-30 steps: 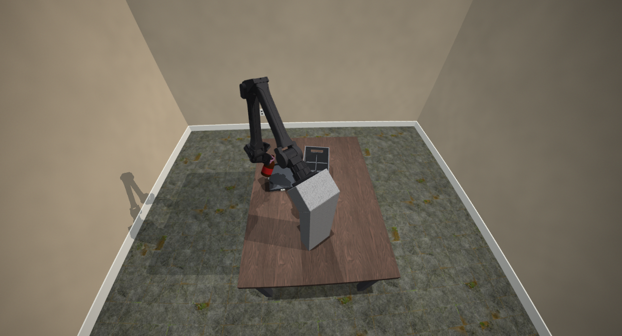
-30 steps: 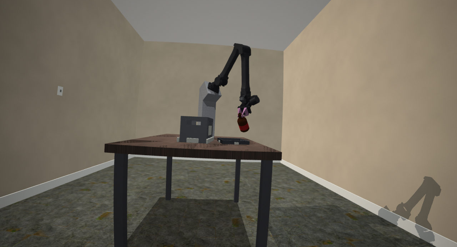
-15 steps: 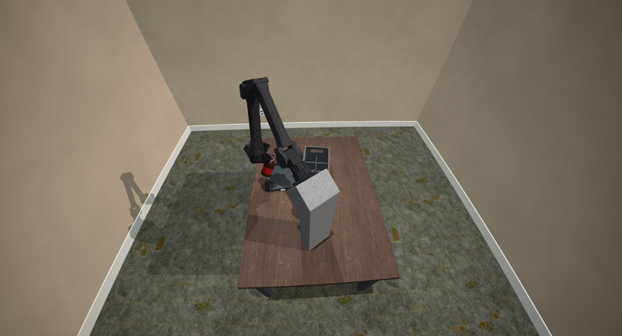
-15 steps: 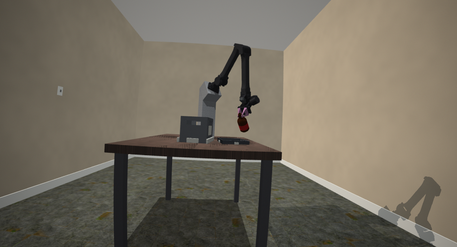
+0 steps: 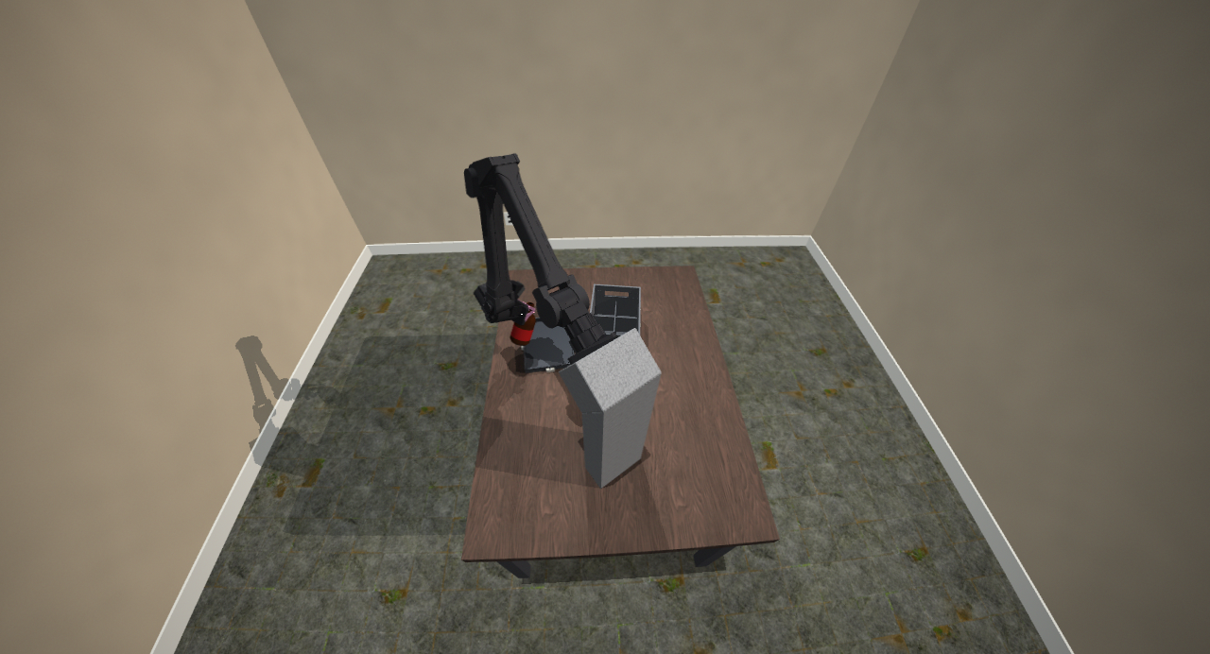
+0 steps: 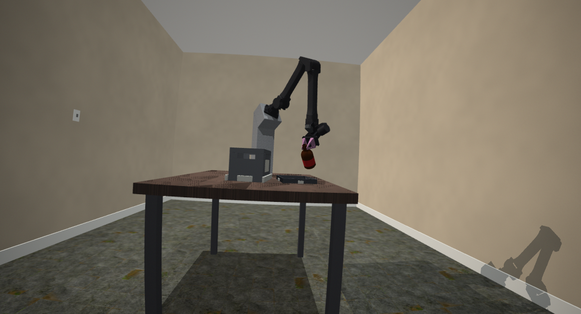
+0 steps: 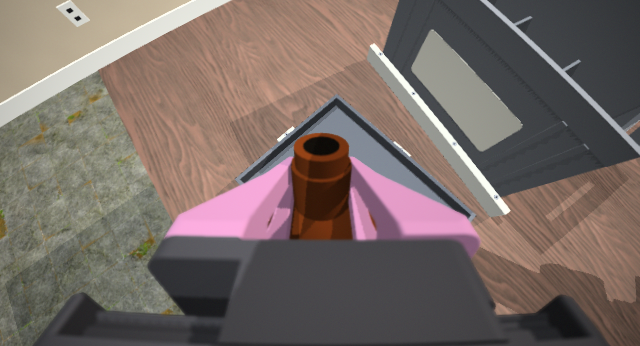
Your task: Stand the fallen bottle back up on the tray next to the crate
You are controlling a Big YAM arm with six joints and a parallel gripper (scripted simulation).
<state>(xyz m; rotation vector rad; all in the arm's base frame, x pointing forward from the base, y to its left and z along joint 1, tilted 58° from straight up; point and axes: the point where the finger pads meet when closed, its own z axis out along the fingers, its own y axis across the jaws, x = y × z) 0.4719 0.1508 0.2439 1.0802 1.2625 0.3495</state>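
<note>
Now: hand 30 mm past the brown bottle, 20 mm to the right of it and 40 mm above it. From my hand the other things lie so: dark grey tray (50 mm to the right, 190 mm below); dark crate (30 mm ahead, 310 mm to the right, 120 mm below).
</note>
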